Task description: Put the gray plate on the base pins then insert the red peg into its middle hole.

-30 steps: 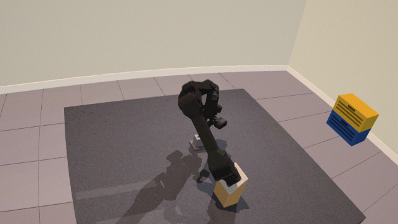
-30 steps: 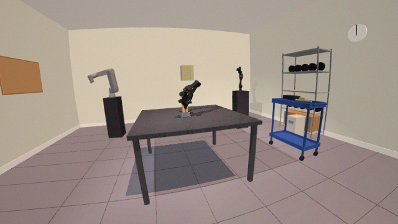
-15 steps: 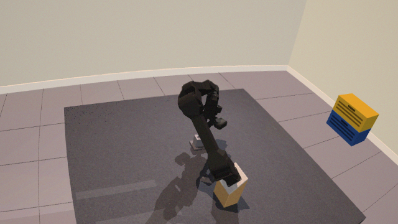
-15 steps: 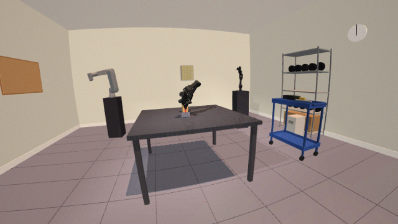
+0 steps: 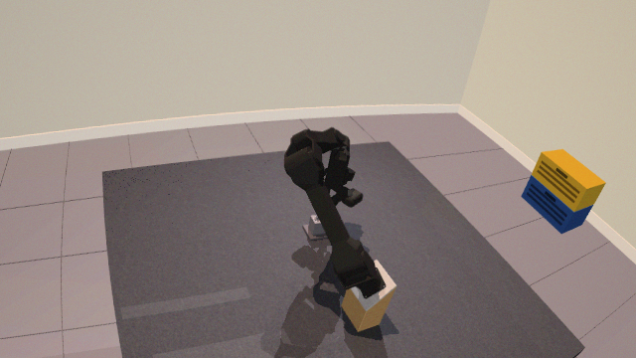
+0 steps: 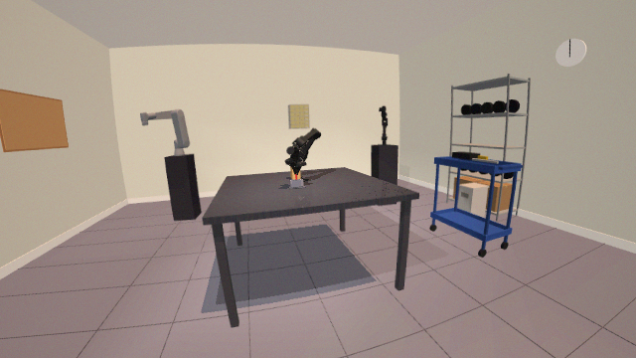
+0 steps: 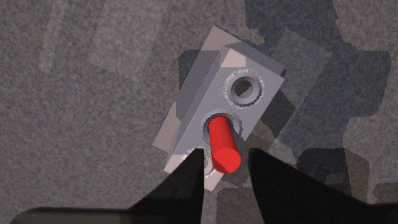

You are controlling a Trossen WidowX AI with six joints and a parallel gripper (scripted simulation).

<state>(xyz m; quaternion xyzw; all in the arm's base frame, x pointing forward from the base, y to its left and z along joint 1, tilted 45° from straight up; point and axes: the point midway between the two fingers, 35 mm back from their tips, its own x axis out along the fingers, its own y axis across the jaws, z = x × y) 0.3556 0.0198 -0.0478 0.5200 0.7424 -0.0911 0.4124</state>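
Now: the red peg 20 mm below my gripper tip. The rest, counted from my gripper tip: base 90 mm below; gray plate 50 mm below.
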